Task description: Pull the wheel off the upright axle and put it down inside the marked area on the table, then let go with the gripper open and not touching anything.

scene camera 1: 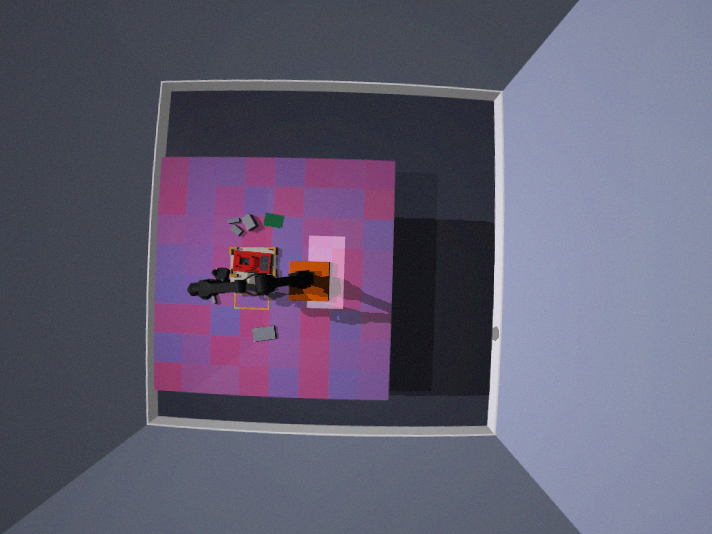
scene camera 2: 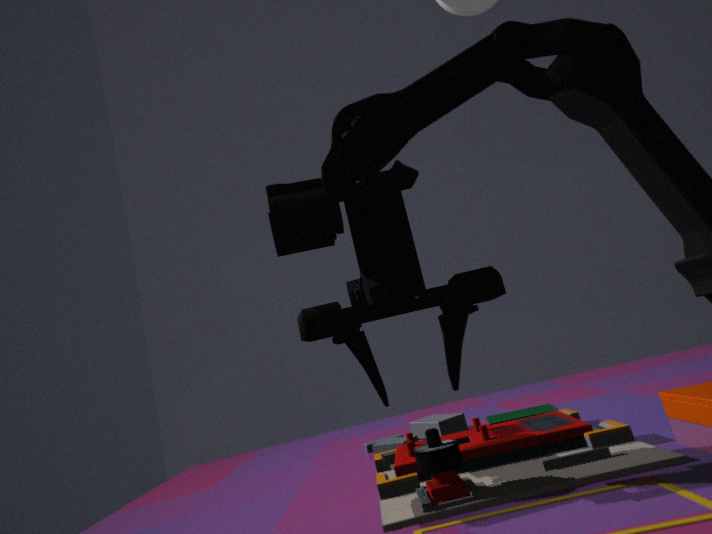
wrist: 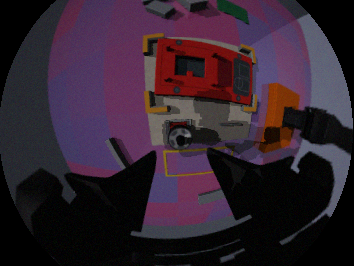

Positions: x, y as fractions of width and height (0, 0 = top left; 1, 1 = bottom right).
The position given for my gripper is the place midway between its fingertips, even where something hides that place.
Observation:
My gripper (scene camera 2: 0.59, 0.75) is open and holds nothing. I also see a dark wheel (scene camera 2: 0.63, 0.86) and a grey base board (scene camera 2: 0.86, 0.85).
My gripper is seen too in the wrist view (wrist: 0.52, 0.58). The grey base board shows as well in the wrist view (wrist: 0.59, 0.45).

